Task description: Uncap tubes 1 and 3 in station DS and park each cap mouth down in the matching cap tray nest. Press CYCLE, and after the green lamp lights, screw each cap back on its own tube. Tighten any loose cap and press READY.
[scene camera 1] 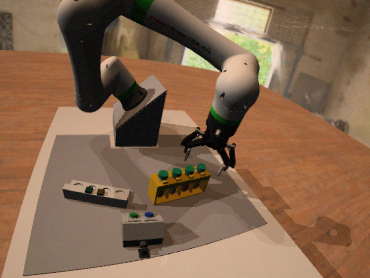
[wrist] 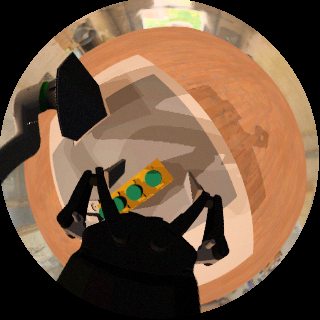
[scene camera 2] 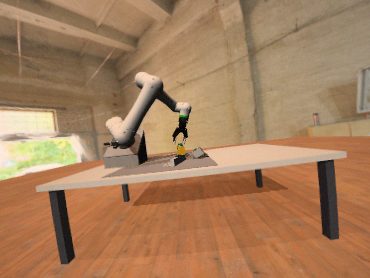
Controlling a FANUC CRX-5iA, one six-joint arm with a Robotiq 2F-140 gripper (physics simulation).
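Frame: origin at the arm's base, x ahead, y left, z up, level; centimetres.
Where they show: gripper, between the fingertips: (scene camera 1: 202, 165) (wrist: 154, 172); arm's base, origin of its link: (scene camera 1: 135, 100) (wrist: 60, 92).
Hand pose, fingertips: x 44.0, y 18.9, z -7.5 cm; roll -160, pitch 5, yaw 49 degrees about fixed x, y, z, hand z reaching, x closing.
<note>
Each offset is from my fingertips to the top centre of the thing. "spot": to the spot under its first point. Level surfaces: height alone.
Four green caps, including those at the left end {spot: dy -16.7, dx +3.5, dz +0.5 cm} (scene camera 1: 163, 174) and right end {spot: dy -1.4, dx +1.5, dz +0.5 cm} (scene camera 1: 201, 167) (wrist: 153, 178), sit on tubes in the yellow rack {dy -8.6, dx +1.8, dz -1.3 cm} (scene camera 1: 152, 191) (scene camera 2: 181, 150) (wrist: 163, 167). Whether any is loose cannot be told. My gripper (scene camera 1: 204, 163) (scene camera 2: 181, 143) (wrist: 154, 172) is open and empty, its fingers spread wide above the rack's right end cap. The white cap tray {dy -38.2, dx -0.8, dz -6.2 cm} (scene camera 1: 107, 201) (scene camera 2: 176, 160) has round nests and two small blocks, dark green {dy -40.9, dx +1.3, dz -6.2 cm} (scene camera 1: 89, 190) and brown {spot: dy -36.8, dx +2.6, dz -6.2 cm} (scene camera 1: 101, 191). The grey control box {dy -26.3, dx +16.8, dz -3.2 cm} (scene camera 1: 142, 232) (scene camera 2: 199, 153) has a green button {dy -28.3, dx +14.3, dz -4.1 cm} (scene camera 1: 134, 215) and a blue button {dy -23.8, dx +14.8, dz -4.1 cm} (scene camera 1: 149, 214). Button labels are unreadable.
The robot's wedge-shaped base (scene camera 1: 138, 122) (scene camera 2: 122, 157) (wrist: 80, 100) stands behind the tray and rack. A grey mat {dz -11.6 cm} (scene camera 1: 75, 240) lies under the stations on the pale table {dz -11.9 cm} (scene camera 2: 280, 159). A small black part {spot: dy -27.1, dx +23.8, dz -9.1 cm} (scene camera 1: 144, 250) sticks out at the control box's front.
</note>
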